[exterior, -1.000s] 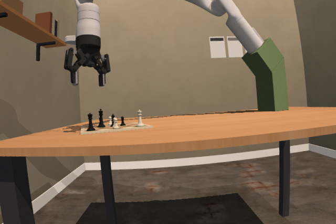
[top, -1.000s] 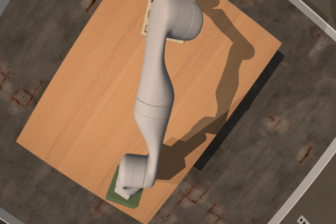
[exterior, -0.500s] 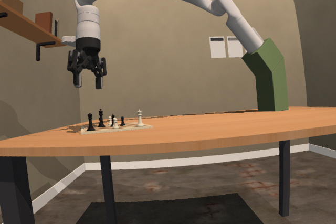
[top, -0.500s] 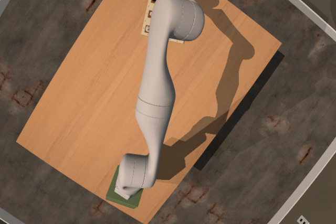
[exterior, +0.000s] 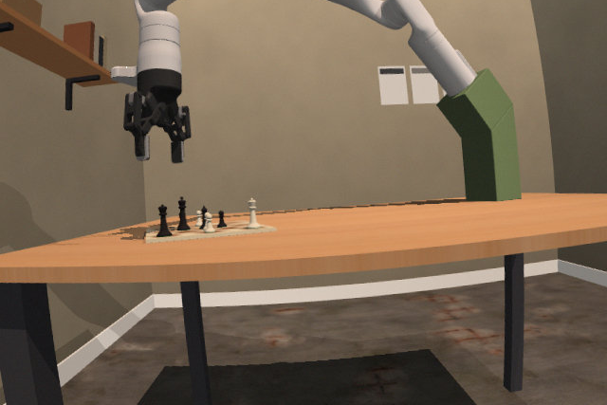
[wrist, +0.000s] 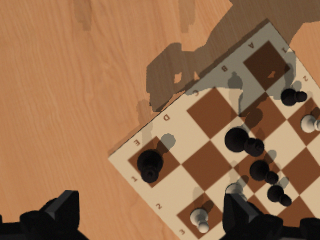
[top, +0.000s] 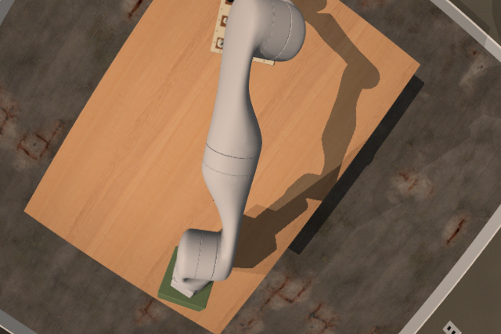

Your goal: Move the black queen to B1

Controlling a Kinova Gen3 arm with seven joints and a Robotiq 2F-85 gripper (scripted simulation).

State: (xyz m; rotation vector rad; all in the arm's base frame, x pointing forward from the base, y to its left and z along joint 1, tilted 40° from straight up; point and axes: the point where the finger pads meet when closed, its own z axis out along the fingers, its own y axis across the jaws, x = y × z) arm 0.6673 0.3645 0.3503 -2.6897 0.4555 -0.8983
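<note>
Right now the black queen is 100 mm below my hand. Also, from my hand: tall white piece: 140 mm behind, 70 mm to the right, 100 mm below; then chessboard: 30 mm behind, 110 mm to the right, 130 mm below; then black bishop: 40 mm behind, 110 mm to the right, 110 mm below.
</note>
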